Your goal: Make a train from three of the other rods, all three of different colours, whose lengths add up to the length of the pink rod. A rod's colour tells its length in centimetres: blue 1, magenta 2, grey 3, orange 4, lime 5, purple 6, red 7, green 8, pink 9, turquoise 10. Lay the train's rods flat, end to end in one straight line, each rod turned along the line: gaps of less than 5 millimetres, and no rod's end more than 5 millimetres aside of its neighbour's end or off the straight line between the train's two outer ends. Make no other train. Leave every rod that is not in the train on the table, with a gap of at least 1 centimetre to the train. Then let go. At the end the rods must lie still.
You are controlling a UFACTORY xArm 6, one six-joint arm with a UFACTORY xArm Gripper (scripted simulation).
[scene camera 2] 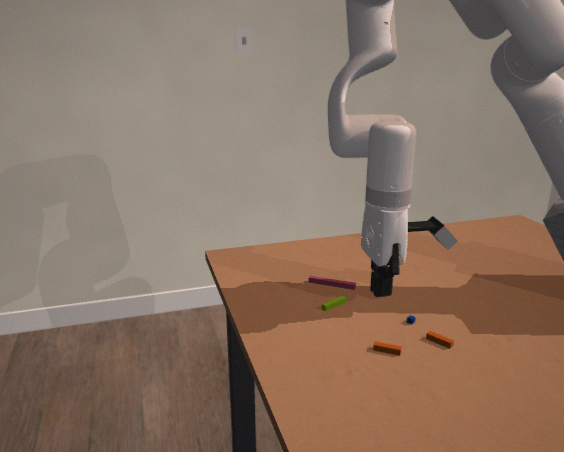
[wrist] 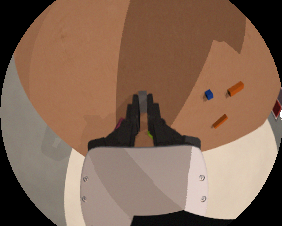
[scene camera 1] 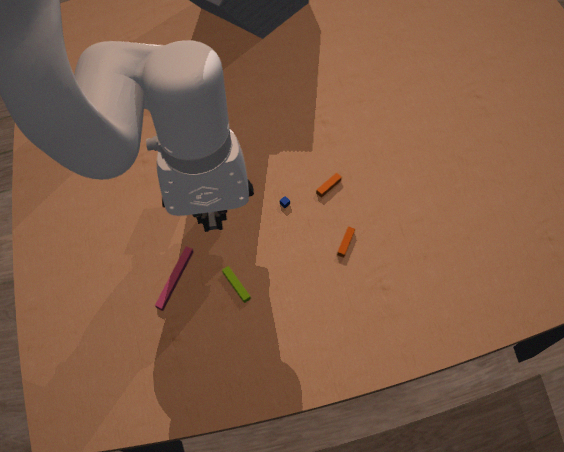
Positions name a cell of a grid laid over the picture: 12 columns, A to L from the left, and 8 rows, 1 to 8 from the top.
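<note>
There is my gripper (scene camera 1: E4), which I can also find from elsewhere: the gripper (scene camera 2: I6) is in sight there. Then I have a view of the gripper (wrist: G4) as well.
</note>
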